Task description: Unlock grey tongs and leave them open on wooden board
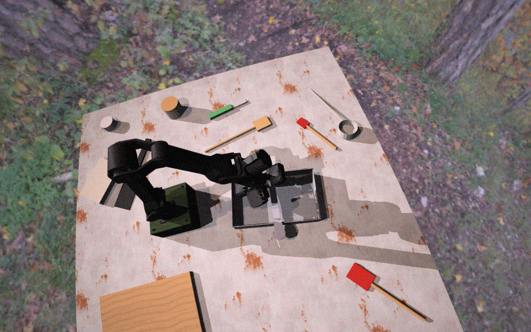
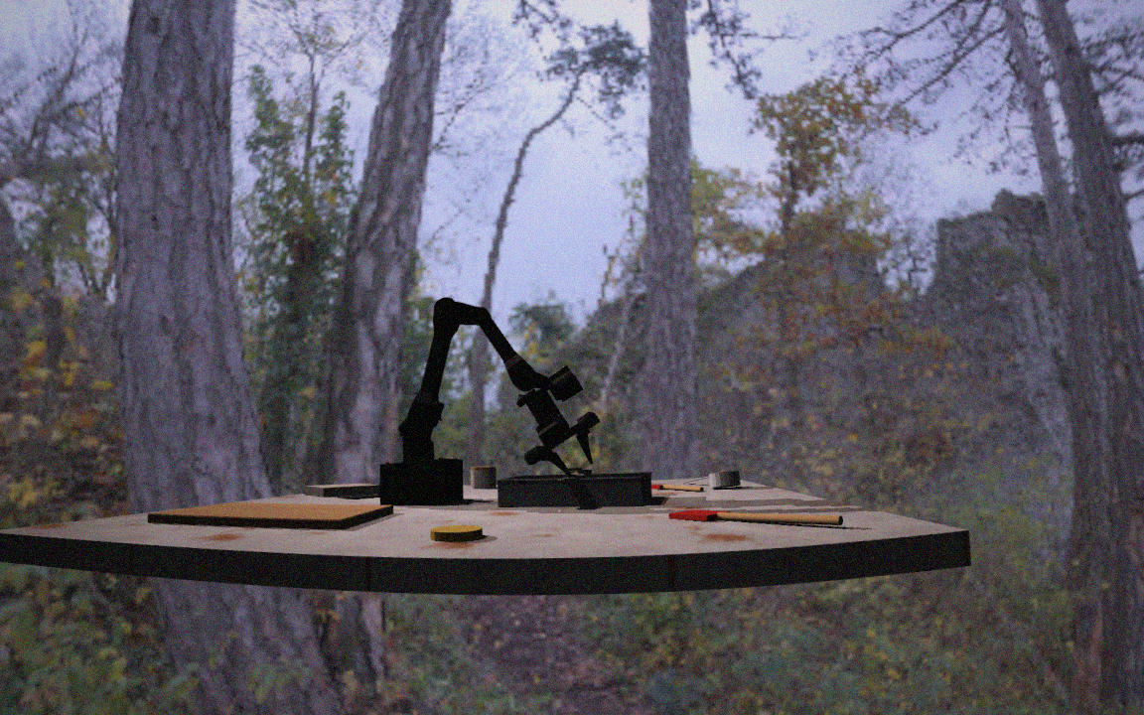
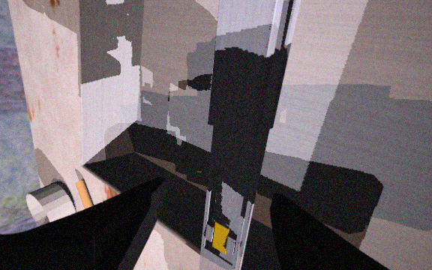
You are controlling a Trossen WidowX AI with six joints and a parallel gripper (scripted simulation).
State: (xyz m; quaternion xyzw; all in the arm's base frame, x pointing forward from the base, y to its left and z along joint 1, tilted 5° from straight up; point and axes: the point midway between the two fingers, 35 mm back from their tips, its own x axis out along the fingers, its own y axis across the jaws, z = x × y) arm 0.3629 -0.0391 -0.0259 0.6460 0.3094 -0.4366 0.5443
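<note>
My gripper tip is now 40 mm to the left of the roasting tin, 40 mm above it and 10 mm past it. From my gripper tip the other things lie so: black spatula: 530 mm behind, 280 mm to the left, 60 mm below; then yellow disc: 480 mm to the right, 210 mm behind, 60 mm below; then large red spatula: 450 mm to the right, 190 mm ahead, 60 mm below.
</note>
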